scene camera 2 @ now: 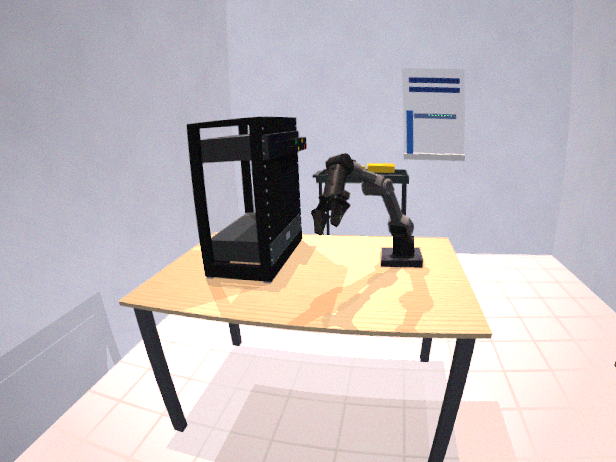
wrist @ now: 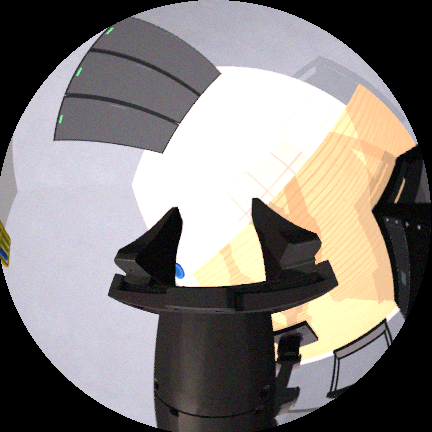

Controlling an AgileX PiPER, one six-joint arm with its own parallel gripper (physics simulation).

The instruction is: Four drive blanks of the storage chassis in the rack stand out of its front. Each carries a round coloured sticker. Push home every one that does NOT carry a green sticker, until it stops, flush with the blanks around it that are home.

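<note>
The black rack (scene camera 2: 259, 200) (wrist: 417, 200) stands on the left of the table in the scene view and at the right edge of the wrist view. The storage chassis (scene camera 2: 279, 146) is near its top. Drive blanks (scene camera 2: 301, 144) stand out at its far front end, with small green, yellow and red spots; they are too small to tell apart surely, and how far each stands out cannot be told. No blank can be made out in the wrist view. My gripper (scene camera 2: 327, 228) (wrist: 214, 209) is open and empty, in front of the rack, well below the chassis, pointing down and touching nothing.
The wooden table (scene camera 2: 400, 300) (wrist: 350, 260) carries the rack and the arm's base (scene camera 2: 401, 257). A lower unit (scene camera 2: 287, 237) sits in the rack's bottom. Behind the table is a dark stand (scene camera 2: 404, 195) with a yellow box (scene camera 2: 381, 168). A poster (scene camera 2: 435, 135) hangs on the wall.
</note>
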